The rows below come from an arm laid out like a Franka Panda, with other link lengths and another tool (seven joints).
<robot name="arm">
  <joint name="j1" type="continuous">
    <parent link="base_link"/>
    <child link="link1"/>
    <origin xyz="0 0 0.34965"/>
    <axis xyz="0 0 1"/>
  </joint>
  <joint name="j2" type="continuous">
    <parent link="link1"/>
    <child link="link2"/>
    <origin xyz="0 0 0" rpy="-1.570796 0 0"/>
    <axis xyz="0 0 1"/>
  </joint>
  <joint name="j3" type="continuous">
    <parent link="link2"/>
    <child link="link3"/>
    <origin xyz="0 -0.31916 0" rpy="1.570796 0 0"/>
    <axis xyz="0 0 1"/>
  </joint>
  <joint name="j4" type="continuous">
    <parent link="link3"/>
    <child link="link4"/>
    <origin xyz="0.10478 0 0" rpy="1.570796 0 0"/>
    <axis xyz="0 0 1"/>
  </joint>
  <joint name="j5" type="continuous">
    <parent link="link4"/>
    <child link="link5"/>
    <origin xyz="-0.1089 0.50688 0" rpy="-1.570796 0 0"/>
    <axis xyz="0 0 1"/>
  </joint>
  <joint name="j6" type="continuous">
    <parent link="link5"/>
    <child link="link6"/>
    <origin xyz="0 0 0" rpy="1.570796 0 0"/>
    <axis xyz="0 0 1"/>
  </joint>
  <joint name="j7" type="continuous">
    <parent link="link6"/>
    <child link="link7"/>
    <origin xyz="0.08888 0 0" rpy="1.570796 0 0"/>
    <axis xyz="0 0 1"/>
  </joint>
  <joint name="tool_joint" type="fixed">
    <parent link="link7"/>
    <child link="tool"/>
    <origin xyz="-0.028 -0.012 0.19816" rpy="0 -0.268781 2.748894"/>
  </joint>
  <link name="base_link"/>
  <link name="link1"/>
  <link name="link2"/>
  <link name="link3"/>
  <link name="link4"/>
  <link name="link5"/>
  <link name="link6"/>
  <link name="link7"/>
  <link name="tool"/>
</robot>
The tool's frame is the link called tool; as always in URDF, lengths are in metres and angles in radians. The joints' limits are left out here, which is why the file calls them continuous.
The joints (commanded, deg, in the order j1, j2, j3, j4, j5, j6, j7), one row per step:
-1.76, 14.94, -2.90, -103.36, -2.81, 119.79, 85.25
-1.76, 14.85, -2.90, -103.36, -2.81, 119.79, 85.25
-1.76, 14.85, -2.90, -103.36, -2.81, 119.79, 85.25
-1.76, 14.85, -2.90, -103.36, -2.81, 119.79, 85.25
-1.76, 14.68, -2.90, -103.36, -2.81, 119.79, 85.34
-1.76, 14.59, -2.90, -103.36, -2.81, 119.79, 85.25
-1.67, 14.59, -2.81, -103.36, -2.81, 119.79, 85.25
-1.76, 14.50, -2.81, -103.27, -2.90, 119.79, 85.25
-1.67, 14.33, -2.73, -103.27, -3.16, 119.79, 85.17
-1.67, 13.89, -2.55, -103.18, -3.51, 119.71, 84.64
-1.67, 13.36, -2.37, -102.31, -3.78, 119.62, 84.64
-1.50, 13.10, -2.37, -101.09, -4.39, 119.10, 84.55
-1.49, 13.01, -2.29, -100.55, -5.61, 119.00, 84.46
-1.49, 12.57, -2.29, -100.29, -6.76, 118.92, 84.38
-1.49, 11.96, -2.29, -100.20, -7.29, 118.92, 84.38
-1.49, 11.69, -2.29, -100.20, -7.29, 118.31, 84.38
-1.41, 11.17, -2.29, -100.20, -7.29, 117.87, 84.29
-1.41, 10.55, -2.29, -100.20, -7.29, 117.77, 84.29
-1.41, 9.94, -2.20, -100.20, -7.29, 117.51, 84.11
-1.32, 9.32, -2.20, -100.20, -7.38, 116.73, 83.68
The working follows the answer.
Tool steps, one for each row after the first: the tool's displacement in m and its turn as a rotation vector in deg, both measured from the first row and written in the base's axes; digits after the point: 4 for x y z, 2 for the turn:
0.0001, 0.0000, 0.0012, 0.00, -0.09, 0.00
0.0001, 0.0000, 0.0012, 0.00, -0.09, 0.00
0.0001, 0.0000, 0.0012, 0.00, -0.09, 0.00
0.0003, 0.0000, 0.0036, -0.01, -0.27, -0.09
0.0004, 0.0000, 0.0048, -0.01, -0.35, 0.00
0.0005, 0.0024, 0.0048, 0.01, -0.35, 0.18
0.0010, 0.0010, 0.0069, -0.08, -0.52, 0.13
0.0011, 0.0027, 0.0092, -0.29, -0.67, 0.50
0.0015, 0.0045, 0.0159, -0.59, -1.06, 1.36
0.0064, 0.0061, 0.0322, -0.88, -2.35, 1.65
0.0111, 0.0068, 0.0477, -1.51, -3.26, 2.15
0.0133, 0.0052, 0.0543, -2.63, -3.69, 2.84
0.0140, 0.0025, 0.0629, -3.72, -4.21, 3.39
0.0143, 0.0013, 0.0723, -4.24, -4.87, 3.59
0.0122, 0.0012, 0.0747, -4.23, -4.53, 3.53
0.0106, 0.0022, 0.0811, -4.24, -4.61, 3.64
0.0100, 0.0022, 0.0895, -4.27, -5.13, 3.61
0.0088, 0.0034, 0.0973, -4.29, -5.47, 3.83
0.0057, 0.0044, 0.1042, -4.40, -5.26, 4.29

Tool pose at each row, in the base's axes (x y z in m, rotation vector in deg; rounded; the steps above come from the unrounded poses):
0.7838, -0.0404, 0.2899, 88.97, 137.23, -15.05
0.7839, -0.0404, 0.2911, 88.95, 137.16, -14.98
0.7839, -0.0404, 0.2911, 88.95, 137.16, -14.98
0.7839, -0.0404, 0.2911, 88.95, 137.16, -14.98
0.7841, -0.0404, 0.2935, 89.02, 136.96, -14.86
0.7841, -0.0404, 0.2947, 88.88, 136.95, -14.77
0.7842, -0.0380, 0.2947, 88.67, 137.09, -14.71
0.7848, -0.0394, 0.2968, 88.65, 136.88, -14.68
0.7849, -0.0377, 0.2991, 88.07, 136.93, -14.73
0.7852, -0.0359, 0.3058, 86.79, 137.09, -14.57
0.7902, -0.0344, 0.3221, 86.01, 136.17, -13.77
0.7949, -0.0337, 0.3376, 84.93, 135.50, -13.64
0.7971, -0.0353, 0.3442, 83.50, 135.09, -14.43
0.7978, -0.0379, 0.3528, 82.26, 134.51, -15.11
0.7980, -0.0391, 0.3621, 81.65, 133.88, -15.12
0.7960, -0.0392, 0.3646, 81.81, 134.10, -15.39
0.7944, -0.0382, 0.3710, 81.65, 134.11, -15.32
0.7938, -0.0382, 0.3793, 81.56, 133.68, -14.94
0.7926, -0.0370, 0.3872, 81.21, 133.56, -14.64
0.7894, -0.0360, 0.3941, 80.65, 133.96, -14.83

